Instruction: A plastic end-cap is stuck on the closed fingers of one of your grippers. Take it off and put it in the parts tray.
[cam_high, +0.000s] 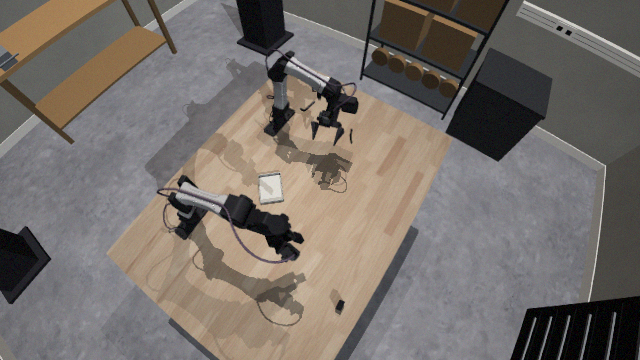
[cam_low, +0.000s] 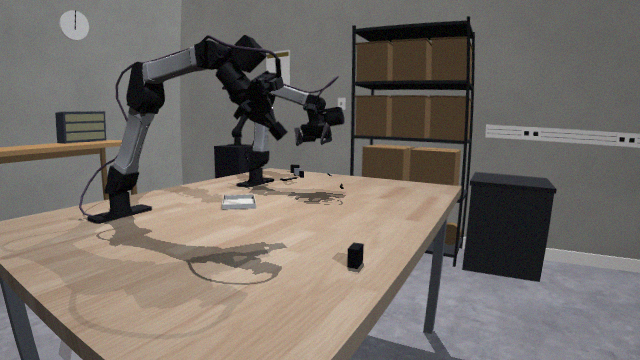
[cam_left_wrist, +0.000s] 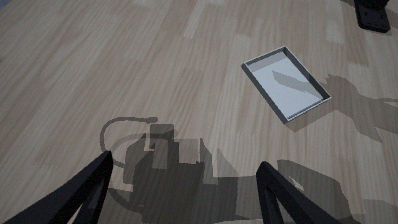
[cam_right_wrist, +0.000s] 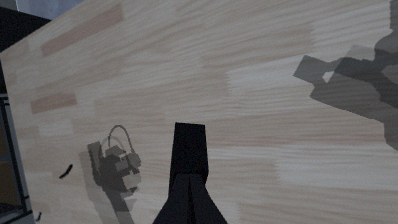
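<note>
Now: left hand 130 mm past the parts tray, 250 mm to the left of it and 200 mm above it. The rest, counted from my left hand: black end-cap (160 mm ahead, 420 mm to the right, 60 mm above).
The black end-cap is right at my right hand. From my right hand the other things lie so: parts tray: 290 mm behind, 180 mm to the left, 260 mm below.
</note>
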